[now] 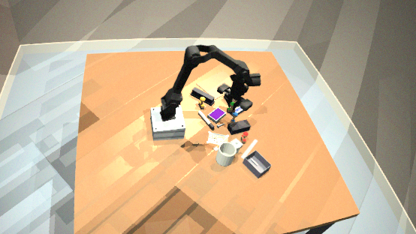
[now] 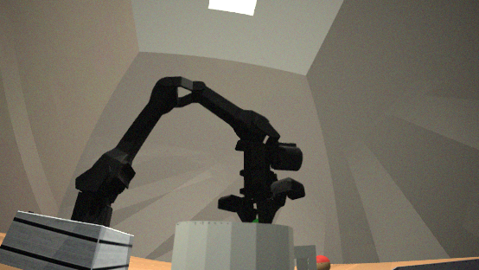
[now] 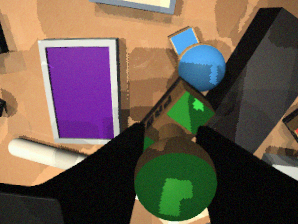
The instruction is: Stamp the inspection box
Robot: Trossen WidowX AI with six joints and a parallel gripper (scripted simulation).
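The brown box is 15 cm to the left of my gripper tip, 9 cm ahead of it and 8 cm below it. Also, from my gripper tip: purple ink pad 9 cm below, 5 cm to the left, 4 cm behind; then green-knobbed stamp right at my gripper tip; then marker 11 cm behind, 9 cm below, 1 cm to the left.
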